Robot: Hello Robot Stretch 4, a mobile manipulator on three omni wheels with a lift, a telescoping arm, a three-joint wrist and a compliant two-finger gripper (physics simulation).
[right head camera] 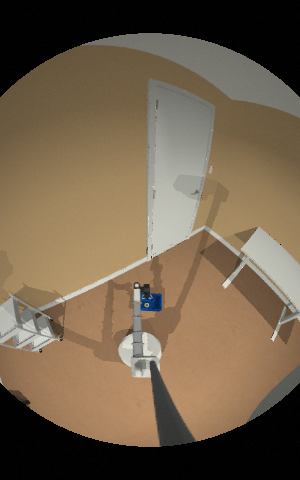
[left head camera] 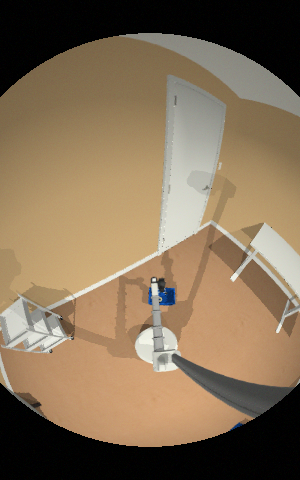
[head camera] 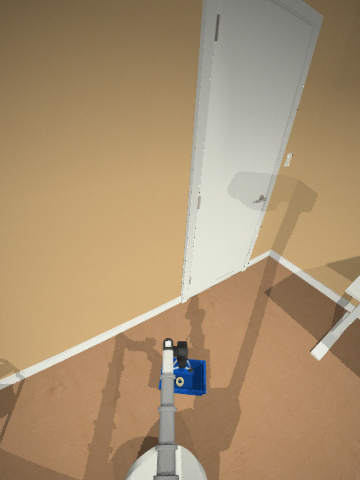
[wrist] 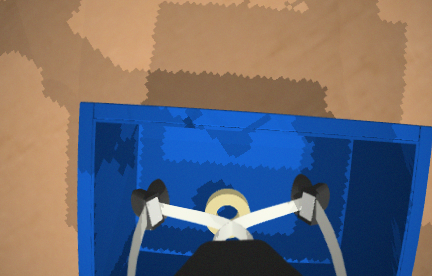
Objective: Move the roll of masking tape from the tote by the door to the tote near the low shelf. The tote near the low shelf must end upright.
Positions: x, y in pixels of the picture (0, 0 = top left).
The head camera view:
blue tote: 194, 383
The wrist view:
my gripper: 229, 193
blue tote: 370, 167
roll of masking tape: 222, 197
